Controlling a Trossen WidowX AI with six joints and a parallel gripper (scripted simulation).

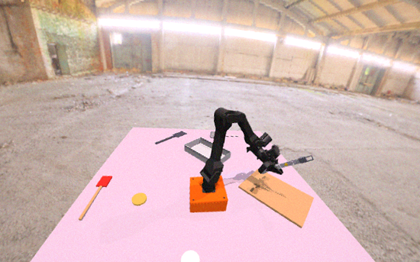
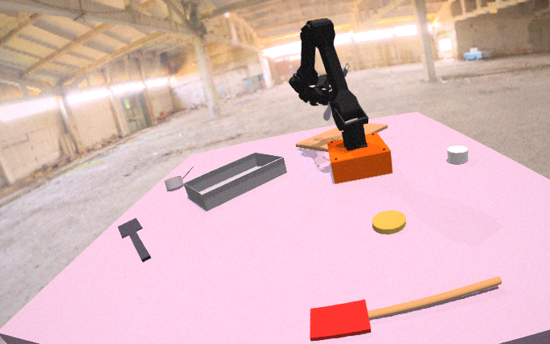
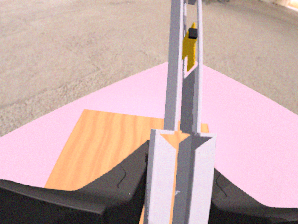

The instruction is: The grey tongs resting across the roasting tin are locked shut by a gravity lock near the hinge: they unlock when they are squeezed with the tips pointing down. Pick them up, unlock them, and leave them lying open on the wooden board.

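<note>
The wooden board lies 15 cm below my gripper tip, 2 cm to the right of it and 2 cm ahead of it. The rest, counted from my gripper tip: grey roasting tin (40 cm ahead, 35 cm to the left, 13 cm below); then yellow disc (71 cm to the left, 15 cm below, 3 cm behind); then white cylinder (45 cm to the left, 31 cm behind, 14 cm below).
</note>
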